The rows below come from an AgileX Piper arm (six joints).
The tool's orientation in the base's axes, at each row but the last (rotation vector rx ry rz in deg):
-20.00, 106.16, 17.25
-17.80, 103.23, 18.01
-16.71, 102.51, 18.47
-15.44, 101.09, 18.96
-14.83, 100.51, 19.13
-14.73, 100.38, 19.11
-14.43, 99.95, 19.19
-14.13, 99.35, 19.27
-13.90, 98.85, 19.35
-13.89, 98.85, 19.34
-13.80, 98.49, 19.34
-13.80, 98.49, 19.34
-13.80, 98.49, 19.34
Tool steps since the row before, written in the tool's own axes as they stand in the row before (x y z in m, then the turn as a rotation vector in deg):
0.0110, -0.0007, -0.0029, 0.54, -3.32, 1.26
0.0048, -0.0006, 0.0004, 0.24, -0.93, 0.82
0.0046, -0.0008, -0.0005, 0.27, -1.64, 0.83
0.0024, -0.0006, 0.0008, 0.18, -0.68, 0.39
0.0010, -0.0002, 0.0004, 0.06, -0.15, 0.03
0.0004, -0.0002, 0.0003, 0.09, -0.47, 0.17
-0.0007, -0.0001, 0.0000, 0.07, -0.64, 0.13
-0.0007, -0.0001, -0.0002, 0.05, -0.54, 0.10
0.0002, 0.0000, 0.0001, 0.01, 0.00, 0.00
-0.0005, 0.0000, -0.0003, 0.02, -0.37, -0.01
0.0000, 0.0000, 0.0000, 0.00, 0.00, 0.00
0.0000, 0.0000, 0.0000, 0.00, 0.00, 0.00
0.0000, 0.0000, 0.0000, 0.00, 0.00, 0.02
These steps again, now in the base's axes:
-0.0054, -0.0027, -0.0096, 2.23, -2.64, -1.00
-0.0006, -0.0006, -0.0048, 1.02, -0.57, -0.48
-0.0012, -0.0010, -0.0044, 1.28, -1.23, -0.55
0.0004, -0.0003, -0.0026, 0.56, -0.49, -0.31
0.0002, 0.0000, -0.0011, 0.07, -0.13, -0.08
0.0003, -0.0001, -0.0005, 0.30, -0.38, -0.16
0.0002, -0.0001, 0.0007, 0.33, -0.55, -0.15
0.0000, -0.0002, 0.0007, 0.27, -0.47, -0.11
0.0001, 0.0000, -0.0002, 0.00, 0.00, -0.01
-0.0002, -0.0001, 0.0005, 0.12, -0.35, -0.05
0.0000, 0.0000, 0.0000, 0.00, 0.00, 0.00
0.0000, 0.0000, 0.0000, 0.00, 0.00, 0.00
0.0000, 0.0000, 0.0000, 0.02, 0.01, 0.00

